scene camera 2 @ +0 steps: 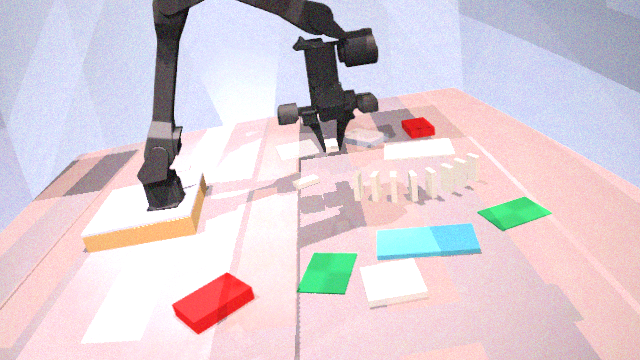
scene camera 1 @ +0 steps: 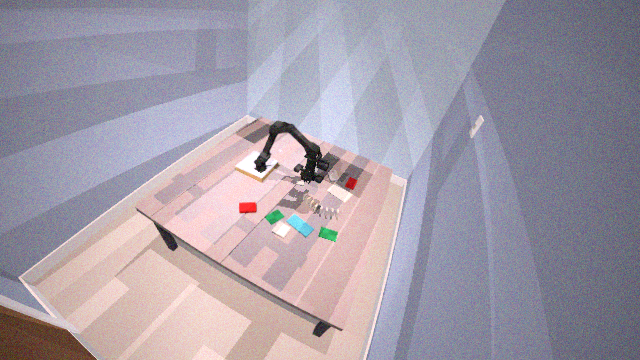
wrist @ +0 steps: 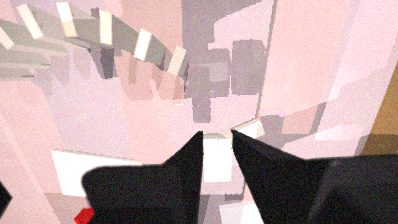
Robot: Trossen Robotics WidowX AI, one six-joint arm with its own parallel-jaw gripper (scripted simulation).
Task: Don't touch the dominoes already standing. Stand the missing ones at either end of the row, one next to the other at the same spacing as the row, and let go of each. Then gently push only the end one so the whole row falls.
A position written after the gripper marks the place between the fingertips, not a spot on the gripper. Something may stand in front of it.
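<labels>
Gripper (scene camera 2: 332, 150) holding a domino (wrist: 218, 150).
</labels>
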